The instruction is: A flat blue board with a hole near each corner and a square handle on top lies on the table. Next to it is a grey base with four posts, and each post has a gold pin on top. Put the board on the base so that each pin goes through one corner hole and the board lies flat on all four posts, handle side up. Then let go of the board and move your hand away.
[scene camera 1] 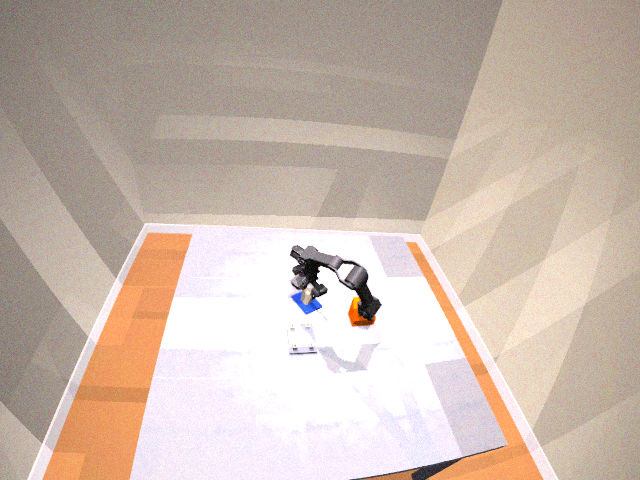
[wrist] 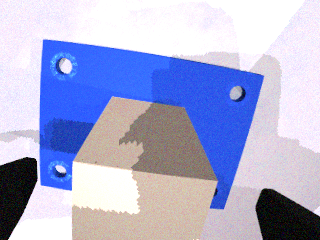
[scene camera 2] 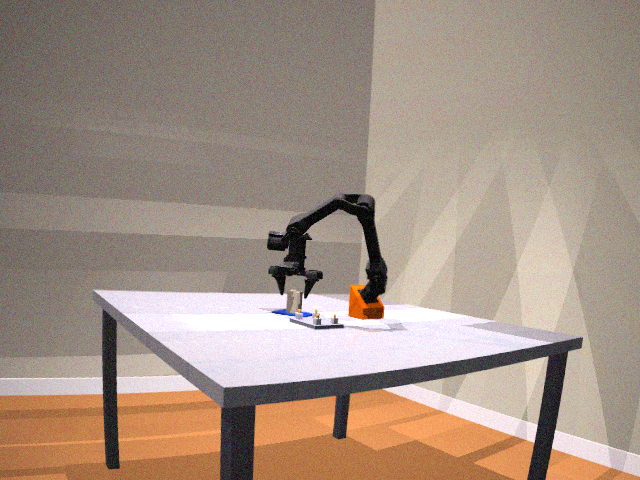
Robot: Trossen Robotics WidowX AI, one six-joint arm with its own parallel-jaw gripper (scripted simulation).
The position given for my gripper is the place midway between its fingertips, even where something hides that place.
My gripper point(scene camera 2: 293, 297) is open, holding nothing.
My gripper shows as well in the wrist view point(wrist: 151, 186).
